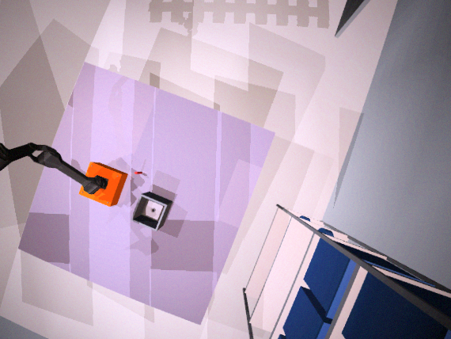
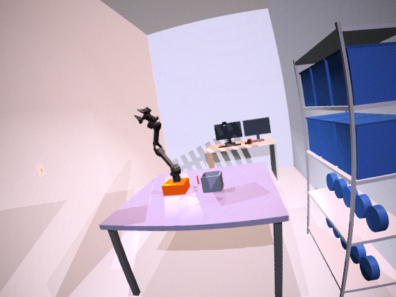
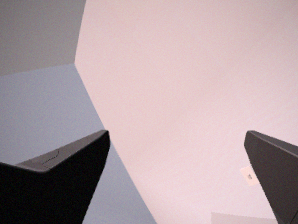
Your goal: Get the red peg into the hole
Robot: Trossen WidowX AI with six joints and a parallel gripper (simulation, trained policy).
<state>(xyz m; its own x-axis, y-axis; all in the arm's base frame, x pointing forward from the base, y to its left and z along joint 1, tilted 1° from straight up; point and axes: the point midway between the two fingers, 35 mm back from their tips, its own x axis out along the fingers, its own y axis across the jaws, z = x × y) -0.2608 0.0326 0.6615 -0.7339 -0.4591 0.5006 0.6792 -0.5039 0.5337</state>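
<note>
Right now my gripper tip is 440 mm short of the red peg, 90 mm to the right of it and 730 mm above it. Round my gripper tip: pale plate (600 mm ahead, 90 mm to the right, 730 mm below).
</note>
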